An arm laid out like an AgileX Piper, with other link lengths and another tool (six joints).
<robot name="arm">
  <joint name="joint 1" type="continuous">
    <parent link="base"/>
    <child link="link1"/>
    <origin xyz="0 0 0.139" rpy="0 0 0"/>
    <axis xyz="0 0 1"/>
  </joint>
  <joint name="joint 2" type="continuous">
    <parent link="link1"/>
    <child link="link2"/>
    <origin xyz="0 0 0" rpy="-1.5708 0 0"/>
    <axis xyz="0 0 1"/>
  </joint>
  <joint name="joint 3" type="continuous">
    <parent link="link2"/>
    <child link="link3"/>
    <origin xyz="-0.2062 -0.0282 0" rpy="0 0 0"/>
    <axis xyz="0 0 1"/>
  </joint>
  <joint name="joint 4" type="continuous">
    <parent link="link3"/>
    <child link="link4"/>
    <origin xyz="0.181 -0.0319 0" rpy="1.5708 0 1.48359"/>
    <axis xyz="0 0 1"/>
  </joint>
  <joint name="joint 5" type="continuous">
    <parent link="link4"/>
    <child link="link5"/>
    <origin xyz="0 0 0" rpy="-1.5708 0 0"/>
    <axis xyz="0 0 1"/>
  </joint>
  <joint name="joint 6" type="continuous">
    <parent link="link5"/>
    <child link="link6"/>
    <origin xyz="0 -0.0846 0" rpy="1.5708 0 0"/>
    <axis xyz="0 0 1"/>
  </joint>
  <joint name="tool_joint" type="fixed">
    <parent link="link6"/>
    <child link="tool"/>
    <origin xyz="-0.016 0.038 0.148" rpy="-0.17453 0 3.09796"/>
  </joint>
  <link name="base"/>
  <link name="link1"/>
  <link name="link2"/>
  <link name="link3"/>
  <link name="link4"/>
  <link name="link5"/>
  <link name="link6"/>
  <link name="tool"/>
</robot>
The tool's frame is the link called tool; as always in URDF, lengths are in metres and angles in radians. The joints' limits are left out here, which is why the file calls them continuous.
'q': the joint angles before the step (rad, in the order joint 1, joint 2, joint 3, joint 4, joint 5, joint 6). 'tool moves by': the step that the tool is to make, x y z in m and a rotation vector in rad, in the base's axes. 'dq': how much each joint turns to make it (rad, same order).
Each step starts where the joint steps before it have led.
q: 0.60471, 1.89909, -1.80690, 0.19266, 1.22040, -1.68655
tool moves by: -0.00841, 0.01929, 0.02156, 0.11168, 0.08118, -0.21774
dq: 0.00197, -0.04637, 0.00002, 0.05110, -0.00003, 0.24221
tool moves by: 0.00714, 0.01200, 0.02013, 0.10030, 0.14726, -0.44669
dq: 0.00000, -0.04239, 0.00001, -0.03373, 0.00001, 0.49888
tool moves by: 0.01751, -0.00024, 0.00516, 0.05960, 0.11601, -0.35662
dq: -0.01348, -0.00514, -0.00007, -0.04667, 0.00079, 0.38142
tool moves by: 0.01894, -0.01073, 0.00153, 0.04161, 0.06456, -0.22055
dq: -0.04854, -0.00005, 0.00378, -0.01100, -0.00002, 0.19126
